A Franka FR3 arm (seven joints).
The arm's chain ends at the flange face. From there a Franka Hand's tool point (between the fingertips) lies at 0.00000 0.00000 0.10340 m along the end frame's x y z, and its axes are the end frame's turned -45 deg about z.
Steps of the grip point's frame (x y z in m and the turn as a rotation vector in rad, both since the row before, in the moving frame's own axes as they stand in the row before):
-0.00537, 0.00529, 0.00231, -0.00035, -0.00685, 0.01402
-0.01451, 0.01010, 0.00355, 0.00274, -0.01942, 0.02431
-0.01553, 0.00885, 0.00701, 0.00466, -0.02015, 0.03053
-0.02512, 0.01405, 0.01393, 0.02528, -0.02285, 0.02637
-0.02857, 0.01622, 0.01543, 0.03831, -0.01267, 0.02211
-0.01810, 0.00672, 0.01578, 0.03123, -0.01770, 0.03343
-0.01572, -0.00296, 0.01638, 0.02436, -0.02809, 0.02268
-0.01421, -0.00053, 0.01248, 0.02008, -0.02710, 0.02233
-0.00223, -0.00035, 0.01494, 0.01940, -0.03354, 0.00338
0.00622, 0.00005, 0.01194, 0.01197, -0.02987, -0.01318
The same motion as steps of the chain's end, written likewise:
0.00042, 0.00701, 0.00231, -0.00509, -0.00460, 0.01402
-0.00148, 0.01620, 0.00357, -0.01179, -0.01567, 0.02431
-0.00289, 0.01613, 0.00703, -0.01095, -0.01754, 0.03053
-0.00431, 0.02792, 0.01399, 0.00172, -0.03403, 0.02637
-0.00503, 0.03359, 0.01551, 0.01813, -0.03605, 0.02211
-0.00449, 0.01860, 0.01585, 0.00957, -0.03460, 0.03343
-0.00937, 0.00879, 0.01645, -0.00264, -0.03709, 0.02268
-0.00697, 0.00920, 0.01254, -0.00496, -0.03336, 0.02233
0.00205, 0.00030, 0.01502, -0.01000, -0.03743, 0.00338
0.00748, -0.00569, 0.01199, -0.01266, -0.02959, -0.01318

